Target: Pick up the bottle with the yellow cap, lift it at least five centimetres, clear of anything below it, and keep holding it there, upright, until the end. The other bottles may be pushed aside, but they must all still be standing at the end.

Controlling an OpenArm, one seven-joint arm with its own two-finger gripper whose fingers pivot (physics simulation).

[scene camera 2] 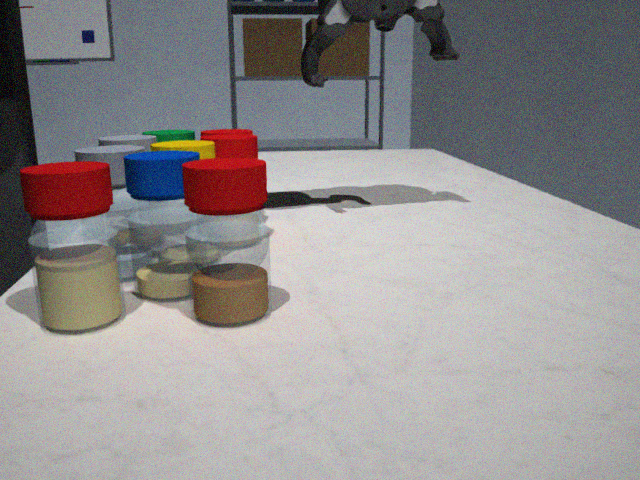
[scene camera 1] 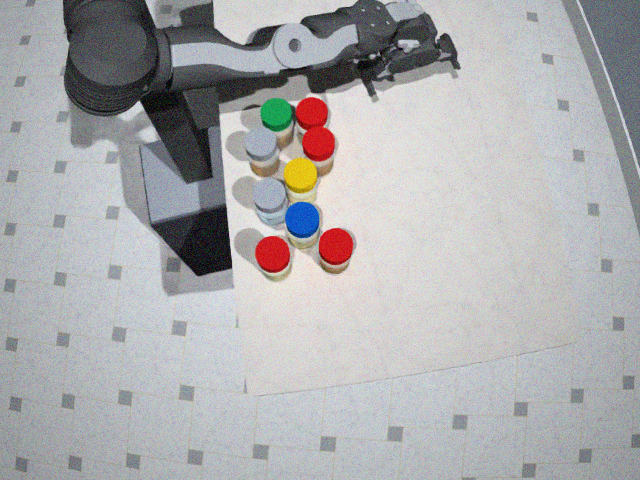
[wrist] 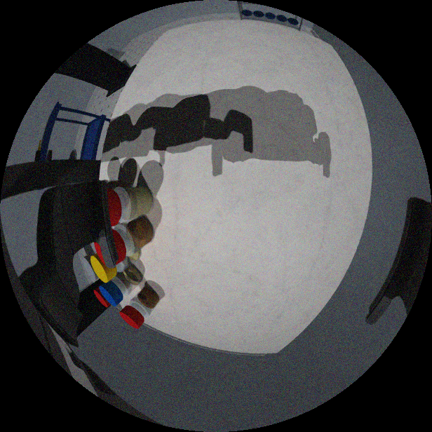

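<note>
The yellow-capped bottle stands upright in the middle of the bottle group. A red-capped bottle stands close behind it, a blue-capped bottle in front, and two grey-capped bottles to its left in the scene camera 1 view. My gripper is open and empty, with its fingers wide apart. It hangs well above the table, off to the right and behind the group. In the scene camera 2 view, nearer bottles hide most of the yellow-capped bottle's body.
A green-capped bottle and another red-capped bottle stand at the back of the group. Two more red-capped bottles stand at the front. The white table bears all the bottles. The arm stretches behind them.
</note>
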